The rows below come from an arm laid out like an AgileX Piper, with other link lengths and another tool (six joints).
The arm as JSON. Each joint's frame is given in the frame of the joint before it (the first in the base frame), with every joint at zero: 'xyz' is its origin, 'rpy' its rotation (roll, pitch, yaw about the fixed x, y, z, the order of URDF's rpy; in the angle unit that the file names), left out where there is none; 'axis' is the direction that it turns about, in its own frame. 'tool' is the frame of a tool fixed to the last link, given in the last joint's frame.
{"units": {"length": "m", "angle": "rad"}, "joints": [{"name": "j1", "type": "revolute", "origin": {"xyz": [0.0, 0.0, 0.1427], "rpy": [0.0, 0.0, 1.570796]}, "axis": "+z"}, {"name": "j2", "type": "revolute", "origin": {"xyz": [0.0, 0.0, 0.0], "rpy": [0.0, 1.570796, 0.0]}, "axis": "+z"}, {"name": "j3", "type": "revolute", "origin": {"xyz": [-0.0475, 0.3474, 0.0], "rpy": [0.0, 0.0, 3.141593]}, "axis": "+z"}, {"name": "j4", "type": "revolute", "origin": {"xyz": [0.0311, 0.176, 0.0], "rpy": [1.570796, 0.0, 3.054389]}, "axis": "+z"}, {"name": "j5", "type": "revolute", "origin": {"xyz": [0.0, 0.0, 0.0], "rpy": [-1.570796, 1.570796, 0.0]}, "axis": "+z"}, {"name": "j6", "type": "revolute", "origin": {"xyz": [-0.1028, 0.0, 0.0], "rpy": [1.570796, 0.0, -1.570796]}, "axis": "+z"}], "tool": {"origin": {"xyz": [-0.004, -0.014, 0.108], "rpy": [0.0, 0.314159, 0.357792]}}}
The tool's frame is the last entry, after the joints.
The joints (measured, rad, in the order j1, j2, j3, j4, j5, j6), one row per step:
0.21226 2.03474 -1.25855 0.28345 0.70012 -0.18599
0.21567 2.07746 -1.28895 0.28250 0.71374 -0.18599
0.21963 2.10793 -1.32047 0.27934 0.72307 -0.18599
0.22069 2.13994 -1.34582 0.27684 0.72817 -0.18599
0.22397 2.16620 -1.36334 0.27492 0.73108 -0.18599
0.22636 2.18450 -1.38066 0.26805 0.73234 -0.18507
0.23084 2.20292 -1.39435 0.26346 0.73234 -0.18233
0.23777 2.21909 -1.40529 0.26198 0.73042 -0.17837
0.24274 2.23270 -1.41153 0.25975 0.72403 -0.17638
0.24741 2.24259 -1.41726 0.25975 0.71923 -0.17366
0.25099 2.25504 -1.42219 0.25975 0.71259 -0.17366
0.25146 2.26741 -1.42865 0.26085 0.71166 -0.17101
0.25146 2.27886 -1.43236 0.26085 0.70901 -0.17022
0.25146 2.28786 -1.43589 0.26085 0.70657 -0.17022
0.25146 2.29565 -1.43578 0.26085 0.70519 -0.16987
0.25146 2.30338 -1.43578 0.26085 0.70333 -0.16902
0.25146 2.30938 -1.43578 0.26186 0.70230 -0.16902
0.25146 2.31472 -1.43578 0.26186 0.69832 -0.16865
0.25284 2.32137 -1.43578 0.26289 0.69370 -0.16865
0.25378 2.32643 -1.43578 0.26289 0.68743 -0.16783
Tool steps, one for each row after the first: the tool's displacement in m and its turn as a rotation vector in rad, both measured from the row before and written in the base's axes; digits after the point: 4 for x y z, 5 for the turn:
0.0050 0.0030 -0.0116 -0.00373 0.02518 0.00694
0.0062 0.0030 -0.0067 -0.00244 0.00757 0.00797
0.0053 0.0015 -0.0086 -0.00350 0.01107 0.00374
0.0032 0.0020 -0.0078 -0.00346 0.01105 0.00513
0.0039 0.0010 -0.0047 -0.00524 0.00122 0.00626
0.0026 0.0019 -0.0054 -0.00419 0.00438 0.00483
0.0019 0.0031 -0.0049 -0.00184 0.00374 0.00367
0.0017 0.0020 -0.0046 -0.00280 0.00090 0.00329
0.0015 0.0022 -0.0031 -0.00046 -0.00013 0.00110
0.0015 0.0017 -0.0043 -0.00139 0.00078 0.00232
0.0011 0.0006 -0.0042 -0.00041 0.00553 -0.00305
0.0008 0.0001 -0.0042 -0.00168 0.00505 -0.00127
0.0008 0.0001 -0.0032 -0.00120 0.00291 -0.00046
-0.0004 -0.0002 -0.0033 -0.00185 0.00637 -0.00060
-0.0003 -0.0002 -0.0033 -0.00175 0.00582 -0.00118
-0.0004 0.0000 -0.0025 -0.00073 0.00498 -0.00090
0.0003 -0.0001 -0.0022 -0.00106 0.00134 -0.00109
0.0001 0.0006 -0.0028 -0.00068 0.00209 -0.00019
0.0007 0.0003 -0.0021 -0.00084 -0.00111 -0.00100

